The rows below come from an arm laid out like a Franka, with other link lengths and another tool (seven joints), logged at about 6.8 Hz.
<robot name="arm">
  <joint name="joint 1" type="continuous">
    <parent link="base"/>
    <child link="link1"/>
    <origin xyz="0 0 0.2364" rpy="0 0 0"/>
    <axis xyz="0 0 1"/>
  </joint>
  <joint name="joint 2" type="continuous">
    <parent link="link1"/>
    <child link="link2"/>
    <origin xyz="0 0 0" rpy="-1.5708 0 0"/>
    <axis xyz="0 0 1"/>
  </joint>
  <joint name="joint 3" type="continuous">
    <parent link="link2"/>
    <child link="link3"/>
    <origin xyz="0 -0.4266 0" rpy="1.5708 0 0"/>
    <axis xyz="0 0 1"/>
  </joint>
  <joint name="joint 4" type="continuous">
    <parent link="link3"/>
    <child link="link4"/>
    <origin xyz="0.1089 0 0" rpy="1.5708 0 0"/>
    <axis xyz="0 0 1"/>
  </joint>
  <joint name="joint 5" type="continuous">
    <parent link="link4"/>
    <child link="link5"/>
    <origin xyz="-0.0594 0.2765 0" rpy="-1.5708 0 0"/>
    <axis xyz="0 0 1"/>
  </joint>
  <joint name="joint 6" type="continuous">
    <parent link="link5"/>
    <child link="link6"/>
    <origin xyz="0 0 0" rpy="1.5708 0 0"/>
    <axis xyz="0 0 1"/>
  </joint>
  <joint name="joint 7" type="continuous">
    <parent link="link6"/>
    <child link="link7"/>
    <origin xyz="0.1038 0 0" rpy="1.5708 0 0"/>
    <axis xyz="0 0 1"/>
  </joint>
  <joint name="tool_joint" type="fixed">
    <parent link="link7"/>
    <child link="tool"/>
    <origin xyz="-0.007 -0.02 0.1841" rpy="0 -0.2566 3.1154"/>
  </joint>
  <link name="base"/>
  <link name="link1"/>
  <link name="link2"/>
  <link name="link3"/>
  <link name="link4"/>
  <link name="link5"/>
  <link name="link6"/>
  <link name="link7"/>
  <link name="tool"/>
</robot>
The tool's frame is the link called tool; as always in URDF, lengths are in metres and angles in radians. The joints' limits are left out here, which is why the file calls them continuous.
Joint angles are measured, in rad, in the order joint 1, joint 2, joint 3, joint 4, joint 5, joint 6, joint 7. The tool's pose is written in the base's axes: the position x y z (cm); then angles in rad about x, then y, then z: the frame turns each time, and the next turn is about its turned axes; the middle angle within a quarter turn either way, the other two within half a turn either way. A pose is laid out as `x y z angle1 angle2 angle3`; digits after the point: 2 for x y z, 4 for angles.
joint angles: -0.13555, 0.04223, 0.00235, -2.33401, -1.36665, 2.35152, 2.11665
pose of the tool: 49.88 -11.04 33.95 1.9939 0.3479 -1.7469
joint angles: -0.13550, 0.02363, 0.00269, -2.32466, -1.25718, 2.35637, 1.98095
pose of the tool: 49.56 -10.68 34.72 2.0530 0.3321 -1.8085
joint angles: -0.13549, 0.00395, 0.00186, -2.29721, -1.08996, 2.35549, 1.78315
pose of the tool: 49.51 -10.30 36.04 2.1442 0.3117 -1.8862
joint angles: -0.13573, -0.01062, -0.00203, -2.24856, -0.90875, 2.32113, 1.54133
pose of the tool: 49.55 -10.41 37.71 2.2396 0.2878 -1.9887
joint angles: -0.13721, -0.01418, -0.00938, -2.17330, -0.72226, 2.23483, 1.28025
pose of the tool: 49.47 -11.07 39.38 2.3439 0.2427 -2.1064
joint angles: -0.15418, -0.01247, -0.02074, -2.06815, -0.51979, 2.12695, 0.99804
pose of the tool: 49.41 -12.04 41.64 2.4855 0.2067 -2.2208
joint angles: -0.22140, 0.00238, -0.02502, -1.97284, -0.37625, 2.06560, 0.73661
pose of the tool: 49.50 -14.70 43.57 2.6061 0.2098 -2.3217
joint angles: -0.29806, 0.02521, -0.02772, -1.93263, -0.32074, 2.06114, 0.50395
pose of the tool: 49.11 -18.20 43.79 2.6718 0.2245 -2.4514
